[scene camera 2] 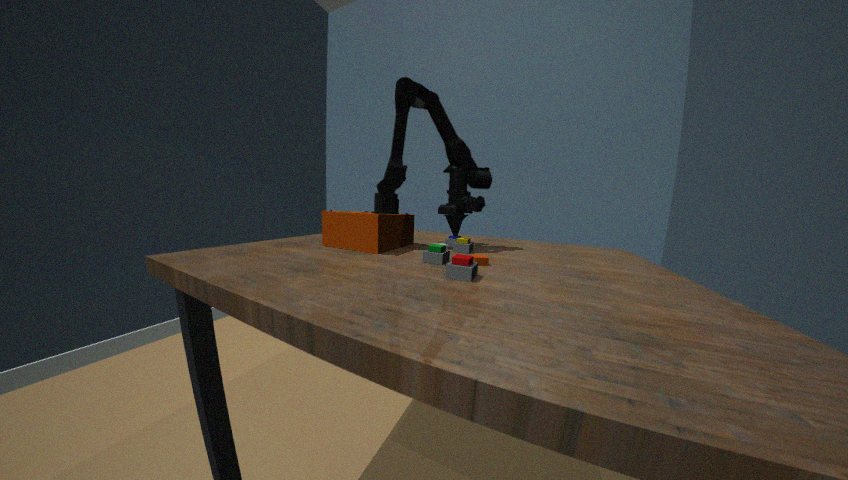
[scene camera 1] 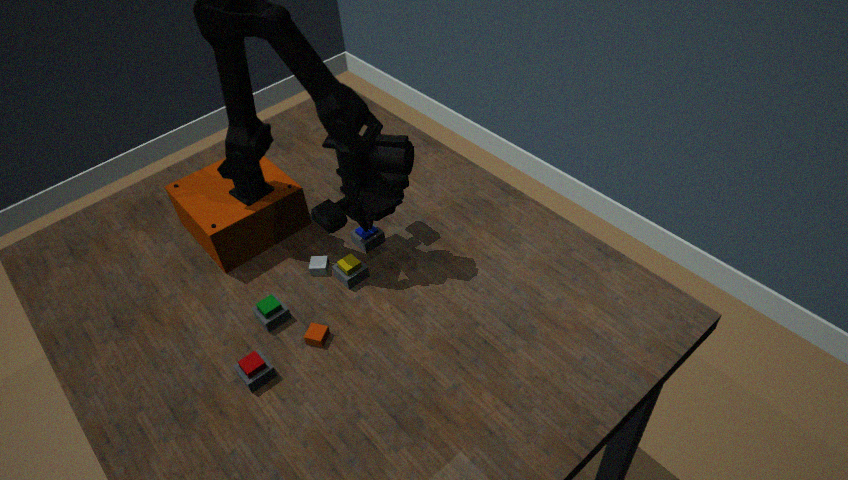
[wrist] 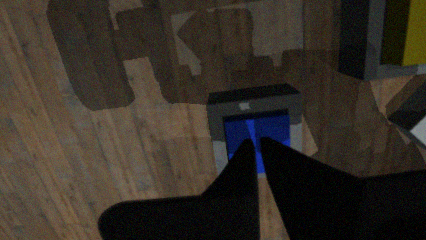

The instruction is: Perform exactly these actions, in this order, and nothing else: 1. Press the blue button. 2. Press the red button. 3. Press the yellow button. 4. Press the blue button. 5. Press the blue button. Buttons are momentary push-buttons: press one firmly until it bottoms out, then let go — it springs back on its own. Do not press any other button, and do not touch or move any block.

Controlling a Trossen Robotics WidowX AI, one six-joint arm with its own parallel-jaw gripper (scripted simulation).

Scene:
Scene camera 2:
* gripper: 455, 236
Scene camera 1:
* gripper: 367, 229
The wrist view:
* gripper: 256, 146
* blue button: 276, 125

